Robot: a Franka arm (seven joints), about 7 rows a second.
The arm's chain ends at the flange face. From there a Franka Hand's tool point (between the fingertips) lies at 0.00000 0.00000 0.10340 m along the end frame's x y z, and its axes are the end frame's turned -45 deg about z.
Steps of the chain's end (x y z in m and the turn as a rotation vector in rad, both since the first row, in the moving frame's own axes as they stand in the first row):
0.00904 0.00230 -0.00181 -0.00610 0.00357 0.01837
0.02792 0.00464 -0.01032 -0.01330 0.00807 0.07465
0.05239 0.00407 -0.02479 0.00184 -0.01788 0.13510
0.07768 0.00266 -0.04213 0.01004 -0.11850 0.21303
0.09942 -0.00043 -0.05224 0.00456 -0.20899 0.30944
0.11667 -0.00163 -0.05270 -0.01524 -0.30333 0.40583
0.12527 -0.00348 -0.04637 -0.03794 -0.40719 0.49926
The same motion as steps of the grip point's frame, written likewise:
0.00457 0.00872 -0.00181 -0.00684 -0.00179 0.01837
0.01602 0.02457 -0.01033 -0.01511 -0.00370 0.07465
0.03310 0.03841 -0.02481 0.01394 -0.01134 0.13510
0.04619 0.04666 -0.04286 0.09089 -0.07669 0.21303
0.05839 0.05246 -0.05447 0.15100 -0.14455 0.30944
0.06553 0.05655 -0.05737 0.20371 -0.22526 0.40583
0.06722 0.05311 -0.05472 0.26110 -0.31475 0.49926

